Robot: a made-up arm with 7 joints.
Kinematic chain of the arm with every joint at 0, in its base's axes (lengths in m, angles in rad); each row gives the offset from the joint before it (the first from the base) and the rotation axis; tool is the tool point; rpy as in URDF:
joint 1: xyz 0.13 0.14 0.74 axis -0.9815 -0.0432 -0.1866
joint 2: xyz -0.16 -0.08 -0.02 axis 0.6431 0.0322 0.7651
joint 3: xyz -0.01 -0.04 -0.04 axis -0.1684 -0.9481 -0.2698
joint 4: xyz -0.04 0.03 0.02 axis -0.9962 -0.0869 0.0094
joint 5: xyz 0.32 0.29 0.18 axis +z
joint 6: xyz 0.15 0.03 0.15 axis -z
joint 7: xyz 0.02 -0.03 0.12 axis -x
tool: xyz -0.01 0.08 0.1 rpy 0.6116 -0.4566 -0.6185
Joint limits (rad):
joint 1: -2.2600..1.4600
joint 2: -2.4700..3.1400
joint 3: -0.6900..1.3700
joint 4: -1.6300..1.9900
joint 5: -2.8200..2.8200
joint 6: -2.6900..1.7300
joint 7: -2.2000..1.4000
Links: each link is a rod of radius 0.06 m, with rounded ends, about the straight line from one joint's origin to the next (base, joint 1, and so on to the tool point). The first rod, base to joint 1, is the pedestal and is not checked.
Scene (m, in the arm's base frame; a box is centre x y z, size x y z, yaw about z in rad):
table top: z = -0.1
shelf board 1: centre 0.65 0.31 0.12 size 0.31 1 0.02 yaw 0.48
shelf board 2: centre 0.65 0.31 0.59 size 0.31 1 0.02 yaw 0.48
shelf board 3: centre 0.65 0.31 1.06 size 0.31 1 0.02 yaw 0.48
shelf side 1: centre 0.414 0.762 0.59 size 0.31 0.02 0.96 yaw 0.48
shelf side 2: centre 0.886 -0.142 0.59 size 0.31 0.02 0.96 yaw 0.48
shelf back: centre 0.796 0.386 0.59 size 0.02 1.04 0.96 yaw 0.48
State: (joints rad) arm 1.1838 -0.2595 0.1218 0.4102 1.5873 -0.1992 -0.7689
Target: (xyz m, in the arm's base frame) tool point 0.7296 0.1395 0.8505
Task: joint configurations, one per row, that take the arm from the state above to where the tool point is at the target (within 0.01 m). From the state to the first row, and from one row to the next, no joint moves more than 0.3 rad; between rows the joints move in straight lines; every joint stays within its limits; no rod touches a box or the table.
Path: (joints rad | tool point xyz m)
1: 1.1778 -0.3850 0.2405 0.6599 1.7962 -0.3398 -0.5877 | 0.4636 0.3293 0.2712
2: 1.1718 -0.5104 0.3592 0.9096 2.0052 -0.4804 -0.4066 | 0.4789 0.1089 0.2850
3: 1.1658 -0.6359 0.4779 1.1593 2.2141 -0.6209 -0.2254 | 0.4849 -0.0819 0.3912
4: 1.1598 -0.7613 0.5966 1.4090 2.4231 -0.7615 -0.0443 | 0.4737 -0.2127 0.5614
5: 1.1538 -0.8868 0.7153 1.6587 2.6320 -0.9021 0.1369 | 0.4404 -0.2712 0.7656
6: 1.2228 -1.0578 0.4463 1.3917 2.4844 -0.6657 0.0733 | 0.4188 -0.3042 0.7021
7: 1.2918 -1.2289 0.1773 1.1248 2.3368 -0.4293 0.0097 | 0.4409 -0.2937 0.6797
8: 1.3608 -1.3999 -0.0916 0.8578 2.1892 -0.1928 -0.0538 | 0.5063 -0.2423 0.7188
9: 1.4298 -1.5710 -0.3606 0.5908 2.0416 0.0436 -0.1174 | 0.5827 -0.1446 0.8357
10: 1.3670 -1.4492 -0.4037 0.4406 1.8595 0.0150 -0.3621 | 0.6578 -0.0526 0.7995
11: 1.3043 -1.3274 -0.4469 0.2903 1.6774 -0.0137 -0.6068 | 0.7073 0.0502 0.8042
12: 1.2415 -1.2056 -0.4900 0.1401 1.4953 -0.0423 -0.8515 | 0.7296 0.1395 0.8505

